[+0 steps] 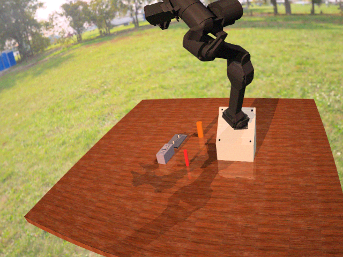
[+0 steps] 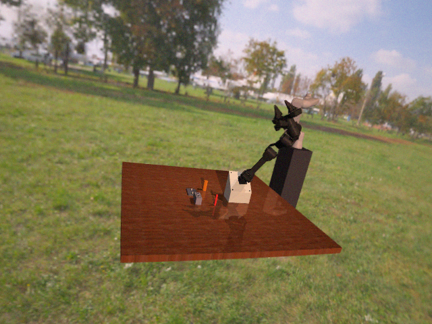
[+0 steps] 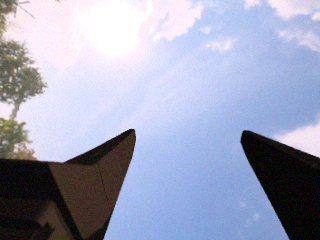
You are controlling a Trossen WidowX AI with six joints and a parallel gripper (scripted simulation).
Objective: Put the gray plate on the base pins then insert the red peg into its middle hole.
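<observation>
My gripper tip is 730 mm above the gray plate, 330 mm to the left of it and 240 mm short of it. Round my gripper tip: red peg: 730 mm below, 280 mm to the right, 120 mm ahead; then orange cylinder: 730 mm below, 530 mm to the right, 120 mm ahead; then base: 760 mm below, 470 mm to the right, 240 mm ahead.
</observation>
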